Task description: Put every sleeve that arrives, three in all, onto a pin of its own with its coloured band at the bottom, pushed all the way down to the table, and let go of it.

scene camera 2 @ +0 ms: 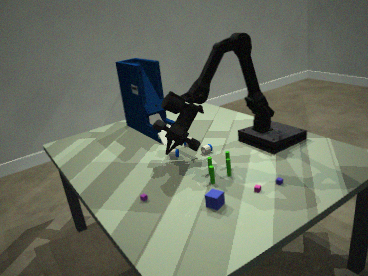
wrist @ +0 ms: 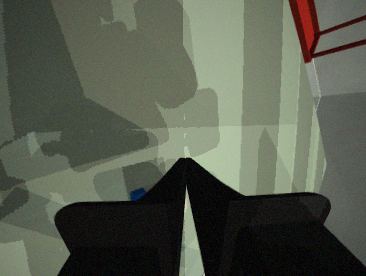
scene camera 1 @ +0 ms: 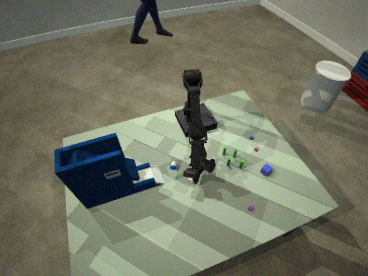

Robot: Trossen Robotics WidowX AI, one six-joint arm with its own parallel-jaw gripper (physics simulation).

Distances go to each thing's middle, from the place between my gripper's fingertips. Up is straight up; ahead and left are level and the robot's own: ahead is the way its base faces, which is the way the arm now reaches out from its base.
The blue dispenser box (scene camera 1: 96,171) lies 340 mm to the right of my hand, 130 mm above it and 90 mm behind it.
